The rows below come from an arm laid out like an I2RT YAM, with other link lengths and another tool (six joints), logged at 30 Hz.
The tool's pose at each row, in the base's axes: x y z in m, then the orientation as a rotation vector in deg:
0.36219 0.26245 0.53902 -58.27 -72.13 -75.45
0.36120 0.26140 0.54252 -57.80 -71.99 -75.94
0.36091 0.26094 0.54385 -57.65 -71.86 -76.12
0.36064 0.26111 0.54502 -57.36 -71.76 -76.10
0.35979 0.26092 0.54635 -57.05 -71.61 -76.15
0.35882 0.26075 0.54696 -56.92 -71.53 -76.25
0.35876 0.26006 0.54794 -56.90 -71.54 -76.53
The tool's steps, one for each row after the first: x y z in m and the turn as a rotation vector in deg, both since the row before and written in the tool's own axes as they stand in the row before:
0.00370 -0.00053 -0.00062 -0.08 0.44 -0.36
0.00140 -0.00011 -0.00029 -0.06 0.20 -0.08
0.00117 -0.00008 0.00032 0.14 0.24 0.00
0.00145 -0.00065 0.00002 0.10 0.29 -0.03
0.00076 -0.00087 -0.00003 -0.01 0.14 -0.05
0.00106 0.00006 -0.00056 -0.16 0.04 -0.20

